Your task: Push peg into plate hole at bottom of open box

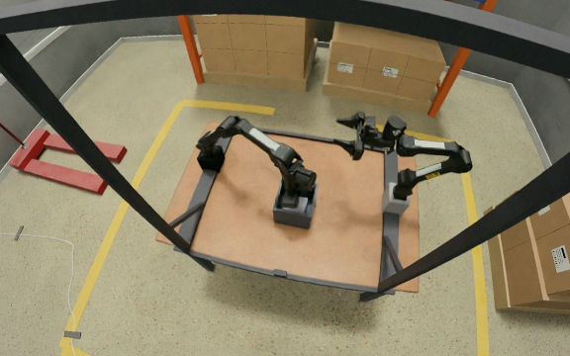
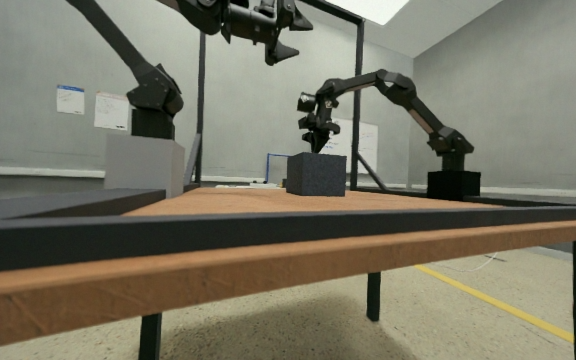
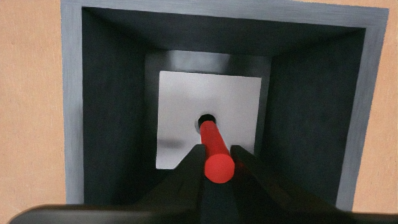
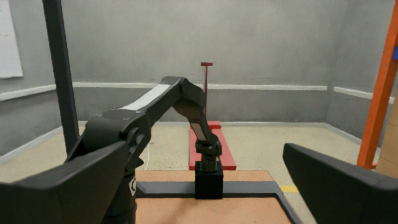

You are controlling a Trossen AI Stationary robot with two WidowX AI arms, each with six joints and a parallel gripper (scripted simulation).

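Now: left hand 6 cm above the red peg. Also, from my left hand: dark frame rail: 43 cm ahead, 17 cm below, 3 cm to the left; then light plate: 13 cm below.
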